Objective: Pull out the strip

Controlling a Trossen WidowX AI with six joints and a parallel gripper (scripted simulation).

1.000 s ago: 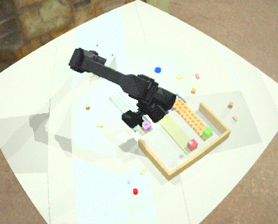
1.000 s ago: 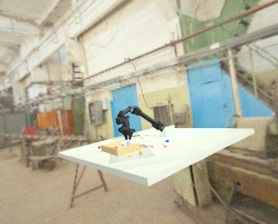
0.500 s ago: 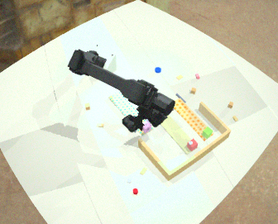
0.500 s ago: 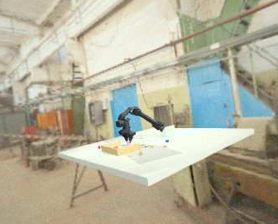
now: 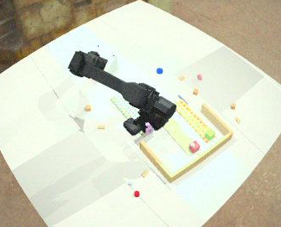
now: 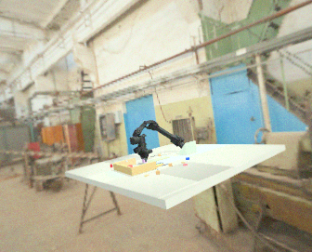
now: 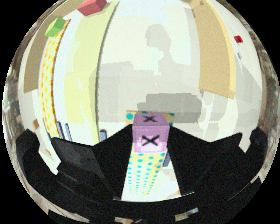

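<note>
My gripper tip is now 110 mm past the teal-dotted strip, 30 mm to the right of it and 10 mm above it. Also, from my gripper tip: blue disc: 170 mm behind, 300 mm to the left, 10 mm below; then labelled cube: 10 mm above; then red disc: 150 mm ahead, 240 mm to the right.
</note>
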